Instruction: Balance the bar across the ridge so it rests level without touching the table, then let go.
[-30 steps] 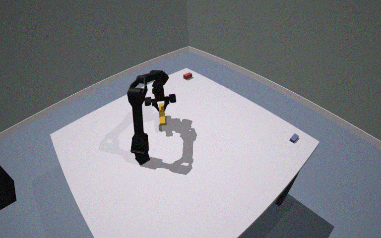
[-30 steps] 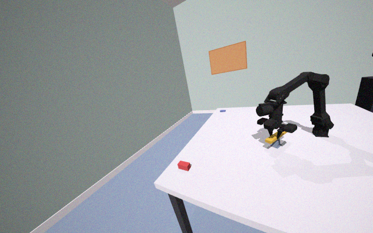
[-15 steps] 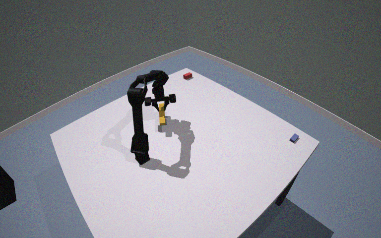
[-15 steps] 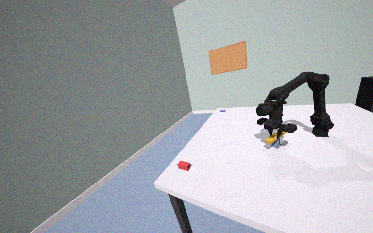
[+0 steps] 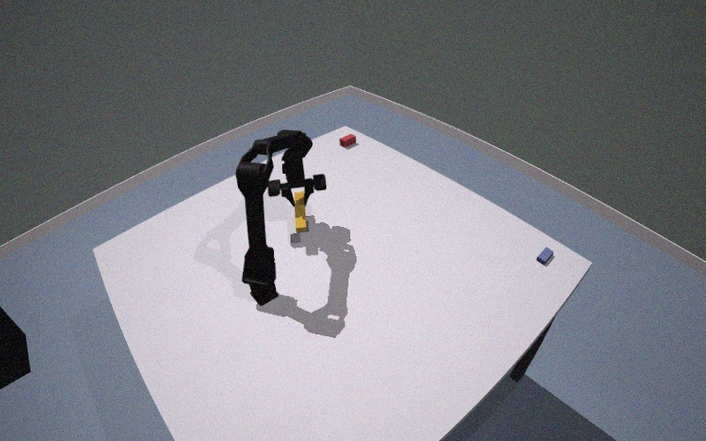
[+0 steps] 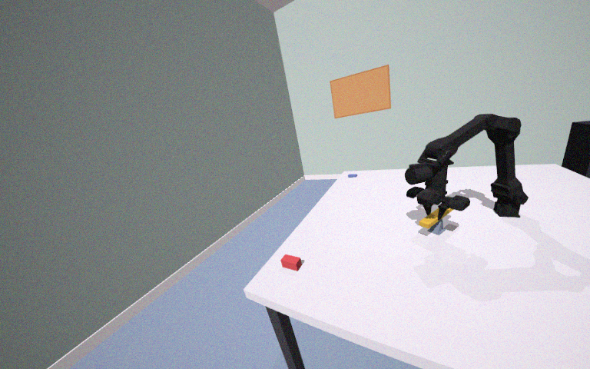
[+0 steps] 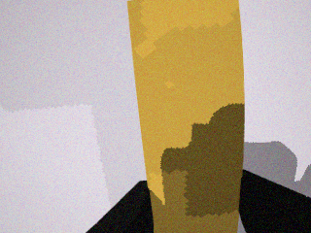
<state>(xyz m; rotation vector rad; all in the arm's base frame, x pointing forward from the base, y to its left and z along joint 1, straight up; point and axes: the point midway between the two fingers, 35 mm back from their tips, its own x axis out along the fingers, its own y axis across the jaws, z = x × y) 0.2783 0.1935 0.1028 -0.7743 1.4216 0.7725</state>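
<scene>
My gripper tip is now 20 mm to the left of the yellow bar and 20 mm past it. The rest, counted from my gripper tip: small red block: 460 mm ahead, 310 mm to the left, 50 mm below; then small blue block: 690 mm to the right, 460 mm ahead, 60 mm below.
</scene>
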